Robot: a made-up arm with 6 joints.
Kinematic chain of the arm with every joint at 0, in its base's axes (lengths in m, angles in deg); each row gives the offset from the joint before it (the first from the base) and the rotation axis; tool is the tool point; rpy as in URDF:
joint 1: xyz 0 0 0.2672 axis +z
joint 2: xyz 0 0 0 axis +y
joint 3: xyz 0.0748 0 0.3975 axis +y
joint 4: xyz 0.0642 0 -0.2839 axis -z
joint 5: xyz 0 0 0 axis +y
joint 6: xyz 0.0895 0 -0.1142 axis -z
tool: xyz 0 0 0 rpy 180 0 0
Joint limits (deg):
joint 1: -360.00..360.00
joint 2: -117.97..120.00
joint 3: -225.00..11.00
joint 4: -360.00..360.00
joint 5: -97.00..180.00
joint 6: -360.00..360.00
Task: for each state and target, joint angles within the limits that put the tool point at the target. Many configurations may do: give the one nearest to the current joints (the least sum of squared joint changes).
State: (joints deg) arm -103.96 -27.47 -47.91 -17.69 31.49 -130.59
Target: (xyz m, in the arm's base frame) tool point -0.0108 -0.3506 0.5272
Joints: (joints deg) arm -92.56 -19.42 -41.42 -18.23 31.95 -130.59
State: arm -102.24 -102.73 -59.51 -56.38 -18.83 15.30
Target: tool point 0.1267 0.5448 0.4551
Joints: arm -90.64 -117.97 -66.30 -59.03 -37.78 15.30
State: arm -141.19 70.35 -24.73 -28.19 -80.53 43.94
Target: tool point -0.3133 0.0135 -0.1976
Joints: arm -185.30 100.91 -50.32 -6.31 -65.70 43.94
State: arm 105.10 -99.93 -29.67 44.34 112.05 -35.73
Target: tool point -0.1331 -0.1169 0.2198
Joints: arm 82.82 -117.97 7.91 54.87 136.30 -35.73
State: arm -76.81 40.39 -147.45 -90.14 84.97 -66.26
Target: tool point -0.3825 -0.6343 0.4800
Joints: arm -111.87 52.46 -138.19 -86.72 93.09 -66.26
